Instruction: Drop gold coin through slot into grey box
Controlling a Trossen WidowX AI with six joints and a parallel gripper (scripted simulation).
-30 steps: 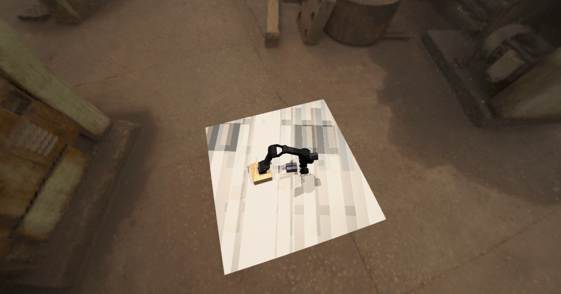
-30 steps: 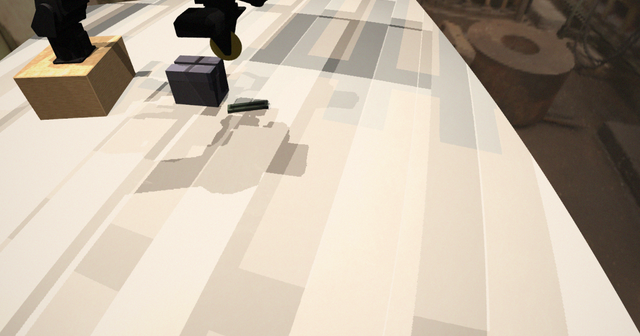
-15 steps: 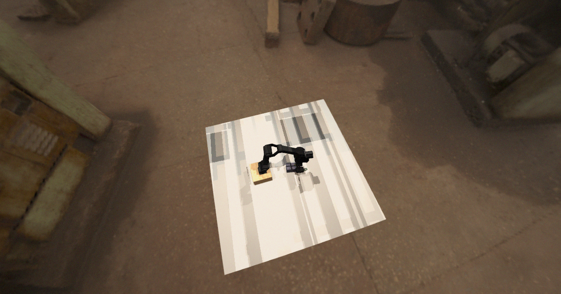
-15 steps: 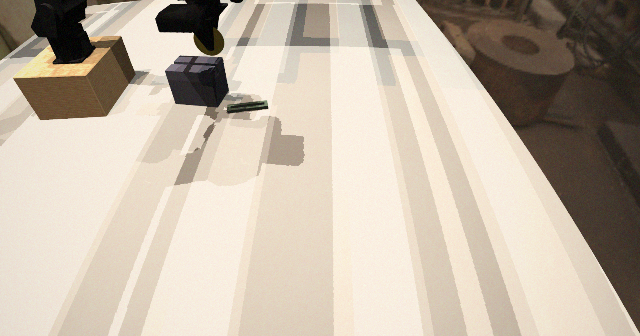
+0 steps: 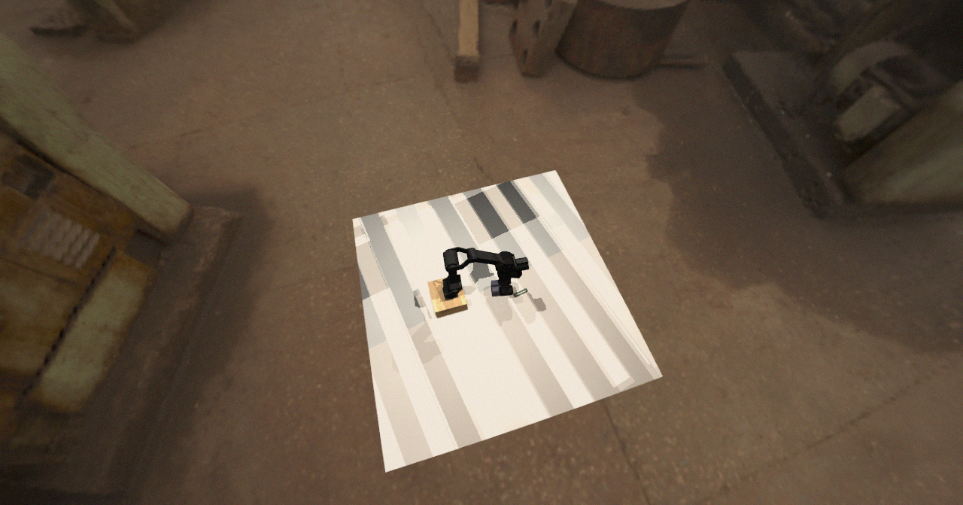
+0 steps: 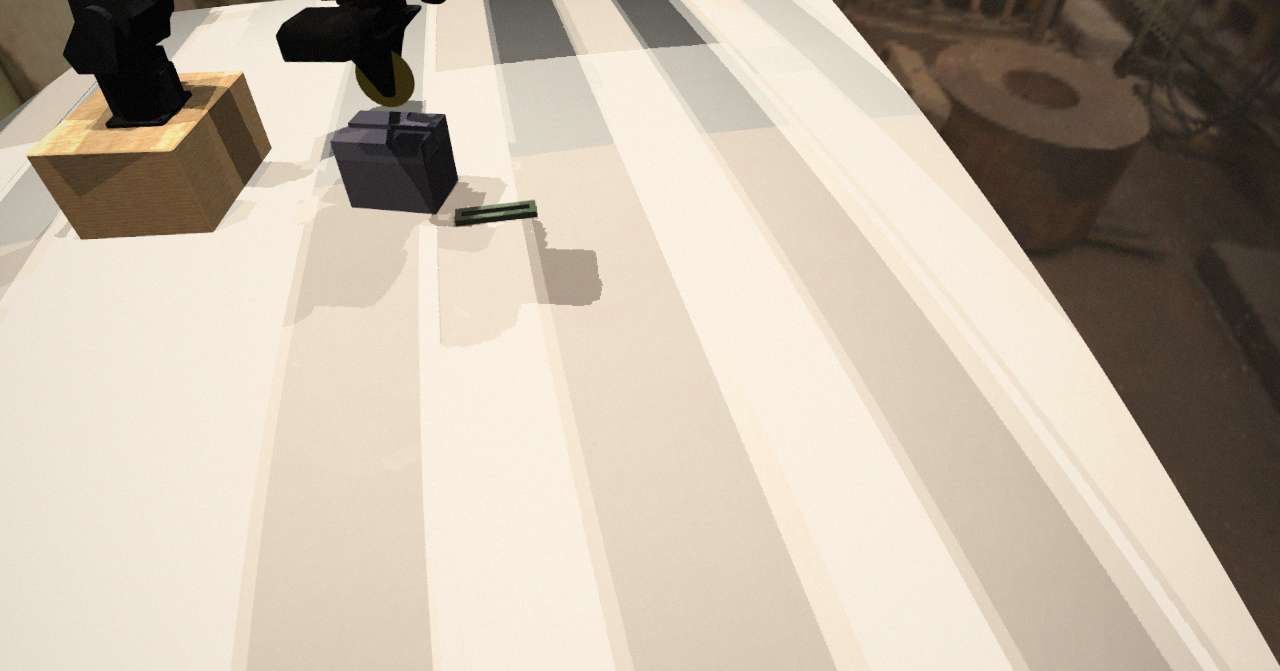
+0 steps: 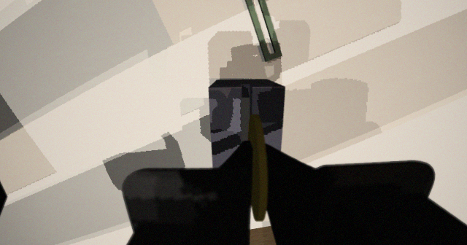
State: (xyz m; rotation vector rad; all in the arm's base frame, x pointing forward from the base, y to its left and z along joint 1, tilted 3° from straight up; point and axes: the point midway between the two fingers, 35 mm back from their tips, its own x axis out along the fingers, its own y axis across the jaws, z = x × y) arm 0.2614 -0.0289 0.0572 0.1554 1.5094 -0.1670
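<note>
The gold coin is 20 mm above my gripper tip.
</note>
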